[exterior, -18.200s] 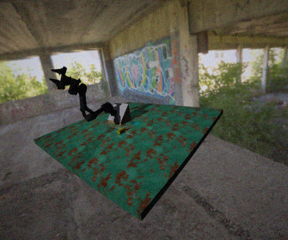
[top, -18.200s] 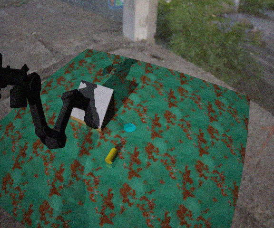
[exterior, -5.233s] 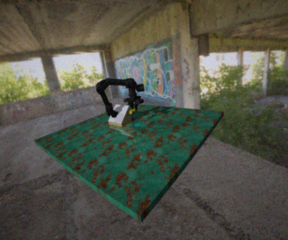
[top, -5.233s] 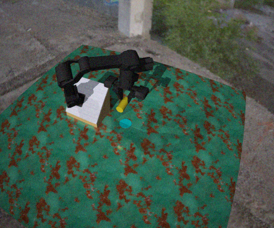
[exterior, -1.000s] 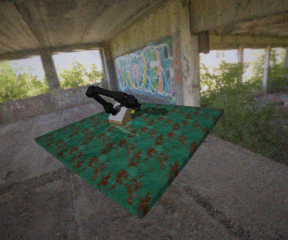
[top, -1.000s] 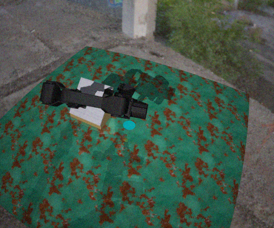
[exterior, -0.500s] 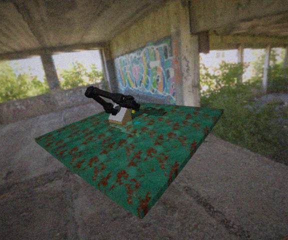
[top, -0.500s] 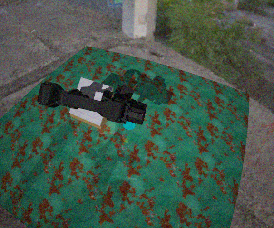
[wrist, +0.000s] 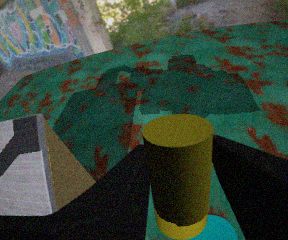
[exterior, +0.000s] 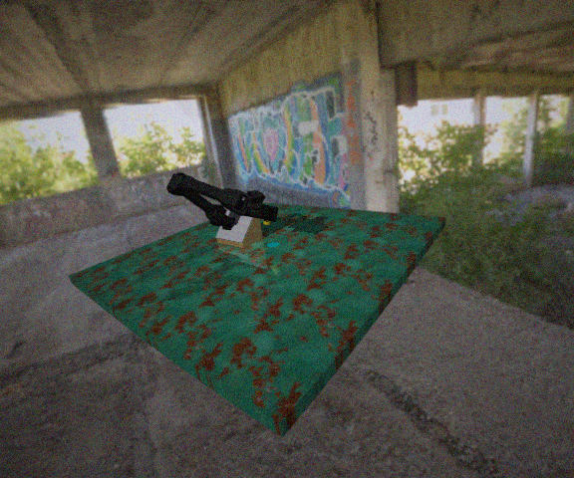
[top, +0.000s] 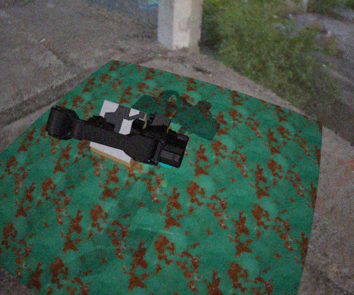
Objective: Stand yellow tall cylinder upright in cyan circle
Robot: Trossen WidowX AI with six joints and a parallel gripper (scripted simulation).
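The cyan circle is 150 mm below my gripper tip, 20 mm ahead of it and 10 mm to the right of it. Also, from my gripper tip: yellow tall cylinder (20 mm below, 10 mm to the right).
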